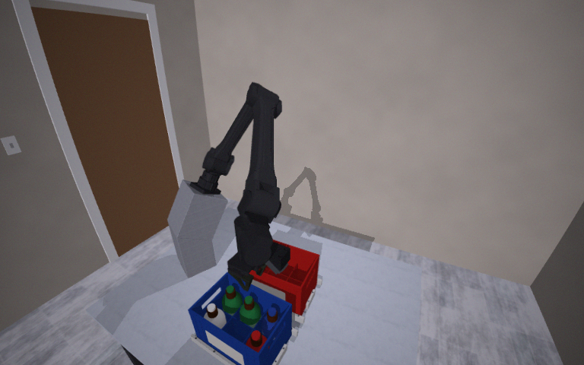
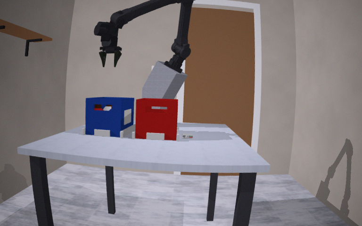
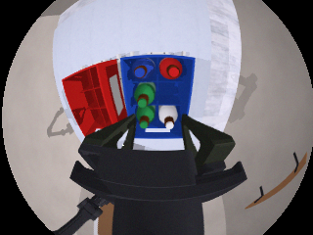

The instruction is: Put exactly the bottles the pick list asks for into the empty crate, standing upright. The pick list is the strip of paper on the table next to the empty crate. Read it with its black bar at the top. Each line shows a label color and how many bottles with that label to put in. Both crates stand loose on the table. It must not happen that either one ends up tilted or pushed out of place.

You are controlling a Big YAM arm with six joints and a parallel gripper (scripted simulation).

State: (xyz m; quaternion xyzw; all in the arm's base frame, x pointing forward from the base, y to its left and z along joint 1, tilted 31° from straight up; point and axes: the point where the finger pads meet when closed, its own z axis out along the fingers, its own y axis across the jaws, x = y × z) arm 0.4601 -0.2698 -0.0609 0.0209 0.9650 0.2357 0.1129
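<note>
Now: hand 3 cm short of the red-label bottle, 4 cm to the left of it and 25 cm above it. Also, from my hand: blue crate 6 cm behind, 25 cm below; white-label bottle 15 cm behind, 4 cm to the right, 25 cm below; blue bottle 3 cm ahead, 5 cm to the left, 25 cm below.
</note>
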